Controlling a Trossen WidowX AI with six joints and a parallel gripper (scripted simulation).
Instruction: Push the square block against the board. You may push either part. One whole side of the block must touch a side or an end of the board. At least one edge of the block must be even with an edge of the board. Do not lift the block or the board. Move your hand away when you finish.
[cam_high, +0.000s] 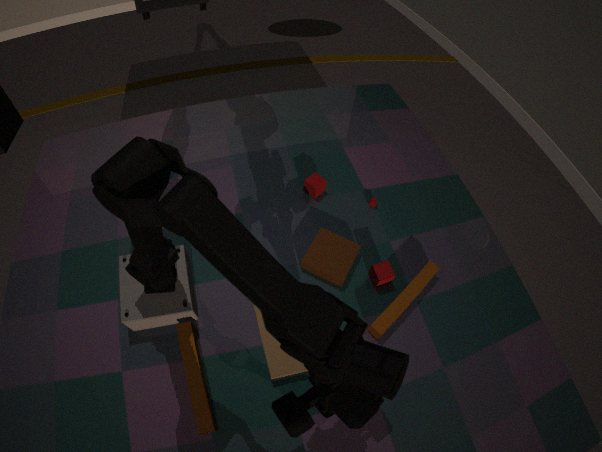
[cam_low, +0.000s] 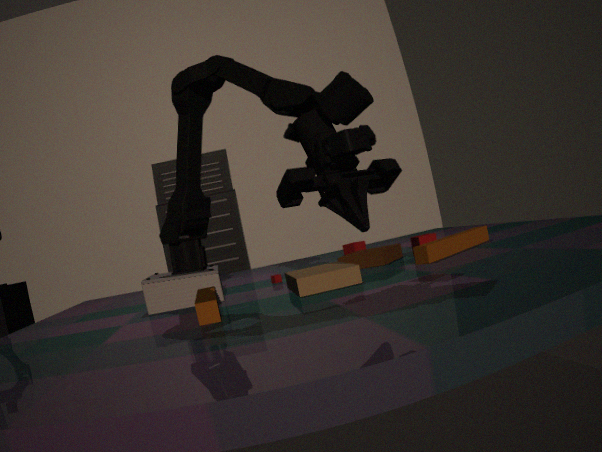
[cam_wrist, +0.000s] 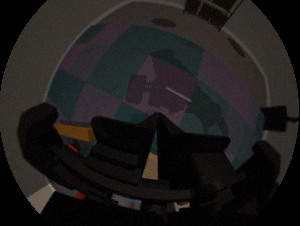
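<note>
My gripper tip is now 70 mm short of the brown square block, 330 mm to the right of it and 70 mm above it. Round my gripper tip: tan board 60 mm behind, 160 mm to the left, 70 mm below.
</note>
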